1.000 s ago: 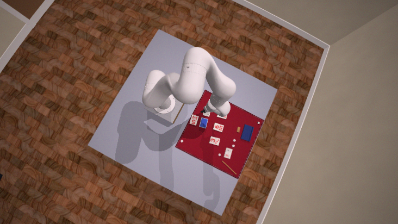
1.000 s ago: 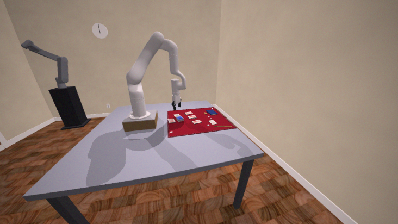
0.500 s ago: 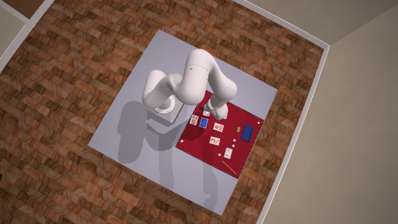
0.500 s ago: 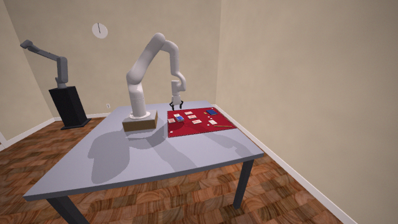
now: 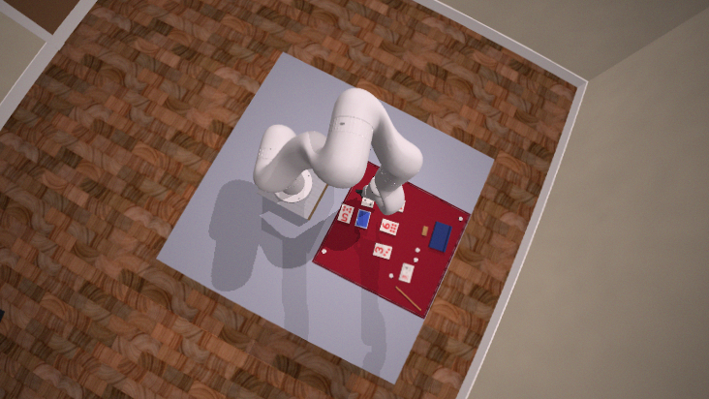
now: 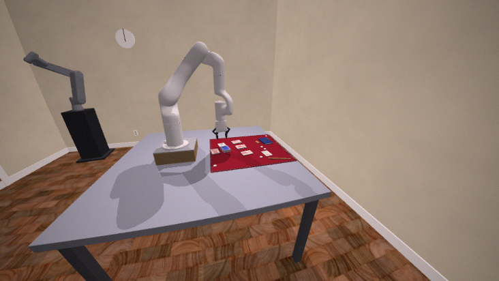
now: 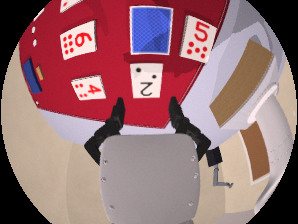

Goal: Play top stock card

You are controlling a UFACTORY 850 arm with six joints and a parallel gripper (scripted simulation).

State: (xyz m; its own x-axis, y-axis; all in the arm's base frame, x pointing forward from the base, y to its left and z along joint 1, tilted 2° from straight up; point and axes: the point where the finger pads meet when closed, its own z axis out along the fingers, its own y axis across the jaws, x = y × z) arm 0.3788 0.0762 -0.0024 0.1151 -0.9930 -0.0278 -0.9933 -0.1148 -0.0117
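My gripper is now 12 cm to the left of the card, 9 cm past it and 8 cm above it. Round my hand: pencil: 40 cm to the right, 36 cm ahead, 8 cm below; red card cloth: 19 cm ahead, 14 cm to the right, 10 cm below.
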